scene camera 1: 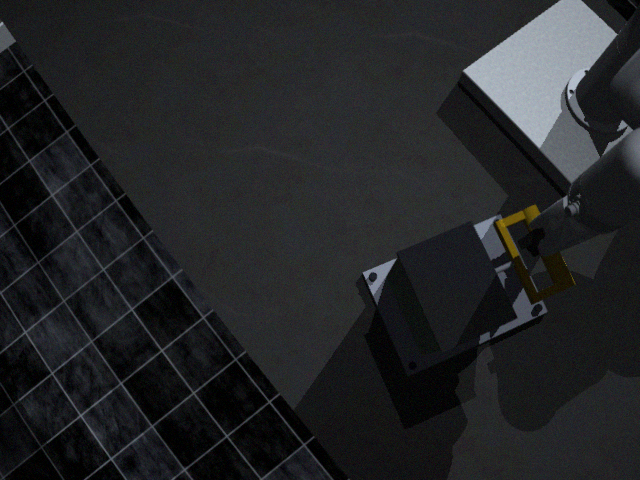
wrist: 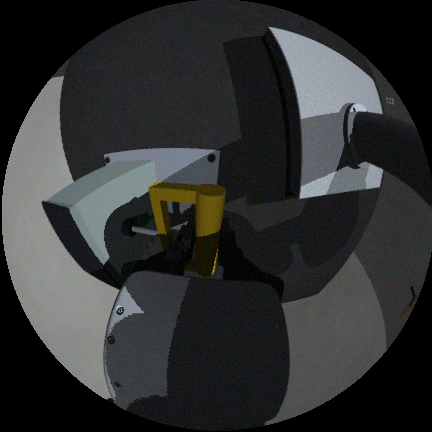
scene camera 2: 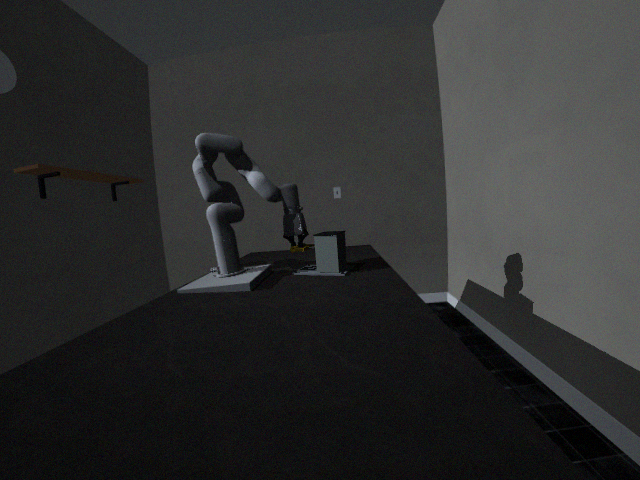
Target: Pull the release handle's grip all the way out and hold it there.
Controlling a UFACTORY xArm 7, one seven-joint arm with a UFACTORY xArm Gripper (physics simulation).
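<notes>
The release handle is a yellow rectangular frame (scene camera 1: 509,243) (scene camera 2: 298,249) with a thick round grip bar (wrist: 209,215) on its outer side. A thin metal rod (scene camera 1: 502,268) (wrist: 145,230) joins the frame to the box-shaped housing (scene camera 1: 449,289) (scene camera 2: 327,253) (wrist: 117,187), and a stretch of rod shows between them. The housing sits on a light base plate (scene camera 1: 485,229) (scene camera 2: 320,273) (wrist: 167,159) with dark bolts. My gripper (scene camera 1: 535,242) (scene camera 2: 296,243) (wrist: 208,226) is shut on the grip bar from above, near its middle. The fingers are dark and partly hidden in shadow.
The arm's pale mounting block (scene camera 1: 516,93) (scene camera 2: 217,282) (wrist: 320,90) stands on the dark table near the handle. A dark tiled floor (scene camera 1: 98,320) lies beyond the table's edge. A wooden shelf (scene camera 2: 77,174) is on the left wall in the second scene view.
</notes>
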